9 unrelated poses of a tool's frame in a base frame.
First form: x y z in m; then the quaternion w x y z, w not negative.
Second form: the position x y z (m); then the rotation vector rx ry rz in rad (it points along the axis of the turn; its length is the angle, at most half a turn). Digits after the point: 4 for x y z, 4 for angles.
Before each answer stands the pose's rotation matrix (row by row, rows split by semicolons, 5 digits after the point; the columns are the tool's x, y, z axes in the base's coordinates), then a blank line. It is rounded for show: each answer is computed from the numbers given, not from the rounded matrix.
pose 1, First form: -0.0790 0.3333 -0.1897 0.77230 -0.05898 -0.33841 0.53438
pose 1, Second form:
0.19984 -0.78548 -0.58574; 0.86531 0.42192 -0.27058; 0.45967 -0.45278 0.76400

-0.0790 0.3333 -0.1897 -0.1278 -0.7334 1.1581
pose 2, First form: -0.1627 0.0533 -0.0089 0.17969 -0.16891 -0.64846 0.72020
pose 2, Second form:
-0.87836 -0.03976 -0.47634; 0.47788 -0.09443 -0.87333; -0.01025 -0.99474 0.10194

-0.1627 0.0533 -0.0089 -0.4774 -1.8327 2.0355
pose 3, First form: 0.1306 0.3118 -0.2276 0.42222 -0.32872 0.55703 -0.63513
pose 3, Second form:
-0.42735 0.17012 0.88794; -0.90254 -0.02289 -0.42999; -0.05282 -0.98516 0.16332

0.1306 0.3118 -0.2276 -0.8231 1.3948 -1.5903
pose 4, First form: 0.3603 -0.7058 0.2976 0.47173 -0.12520 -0.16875 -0.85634
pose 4, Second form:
-0.52359 0.85018 0.05522; -0.76567 -0.49799 0.40714; 0.37364 0.17089 0.91170

0.3603 -0.7058 0.2976 -0.3066 -0.4132 -2.0969
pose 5, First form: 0.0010 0.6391 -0.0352 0.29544 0.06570 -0.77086 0.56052
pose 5, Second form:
-0.81680 -0.43249 -0.38183; 0.22991 0.36301 -0.90298; 0.52913 -0.82534 -0.19707

0.0010 0.6391 -0.0352 0.1748 -2.0509 1.4913
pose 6, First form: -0.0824 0.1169 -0.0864 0.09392 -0.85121 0.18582 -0.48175
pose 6, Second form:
0.46677 -0.22585 0.85505; -0.40684 -0.91330 -0.01915; 0.78524 -0.33893 -0.51819

-0.0824 0.1169 -0.0864 -2.5252 0.5513 -1.4292
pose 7, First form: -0.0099 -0.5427 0.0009 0.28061 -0.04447 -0.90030 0.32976
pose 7, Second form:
-0.83856 -0.10500 -0.53459; 0.26514 0.77856 -0.56881; 0.47594 -0.61872 -0.62503

-0.0099 -0.5427 0.0009 -0.1192 -2.4132 0.8839
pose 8, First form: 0.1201 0.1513 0.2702 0.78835 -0.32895 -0.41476 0.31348
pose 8, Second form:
0.45941 -0.22139 -0.86019; 0.76713 0.58704 0.25862; 0.44771 -0.77869 0.43953

0.1201 0.1513 0.2702 -0.7086 -0.8935 0.6753
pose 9, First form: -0.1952 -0.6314 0.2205 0.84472 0.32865 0.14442 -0.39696
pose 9, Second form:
0.64313 0.76557 -0.01693; -0.57571 0.46882 -0.66989; -0.50491 0.44058 0.74226

-0.1952 -0.6314 0.2205 0.6936 0.3048 -0.8377
